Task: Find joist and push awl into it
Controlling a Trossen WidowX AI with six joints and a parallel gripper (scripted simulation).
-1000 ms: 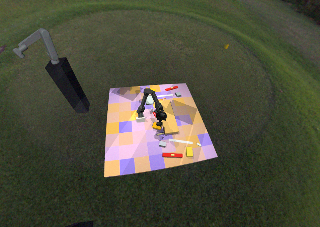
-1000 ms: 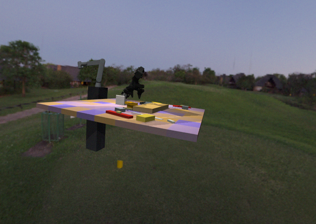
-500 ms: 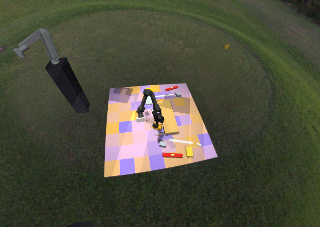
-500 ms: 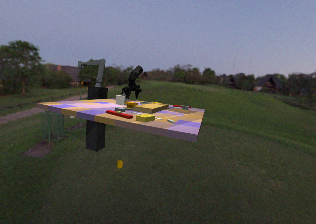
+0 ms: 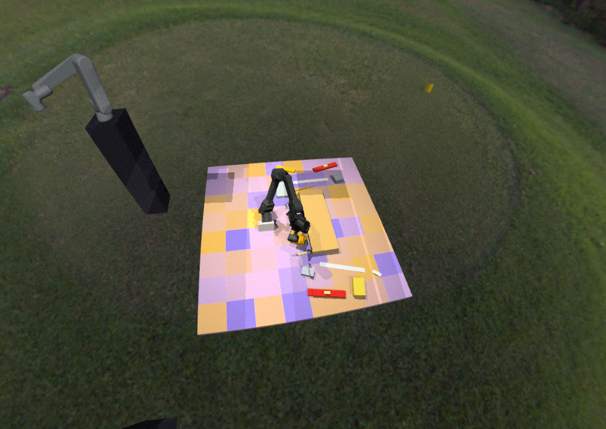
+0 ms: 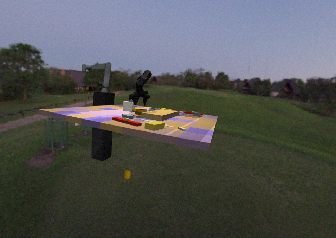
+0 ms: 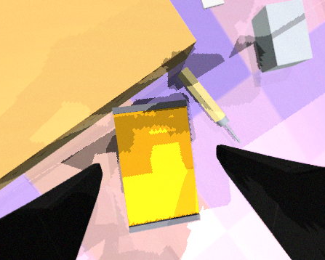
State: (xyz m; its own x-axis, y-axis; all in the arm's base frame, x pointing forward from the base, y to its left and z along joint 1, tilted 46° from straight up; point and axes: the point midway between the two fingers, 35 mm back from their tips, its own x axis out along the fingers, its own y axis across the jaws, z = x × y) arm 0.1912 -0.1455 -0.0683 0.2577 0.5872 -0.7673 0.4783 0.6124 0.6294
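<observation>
Now: the yellow stud finder 7 cm below my gripper tip, 2 cm to the left of it and 2 cm behind it. The rest, counted from my gripper tip: grey block 22 cm to the right, 7 cm below, 2 cm ahead; awl 9 cm to the right, 8 cm below, 2 cm behind; grey tray 48 cm to the left, 7 cm below, 4 cm behind.
</observation>
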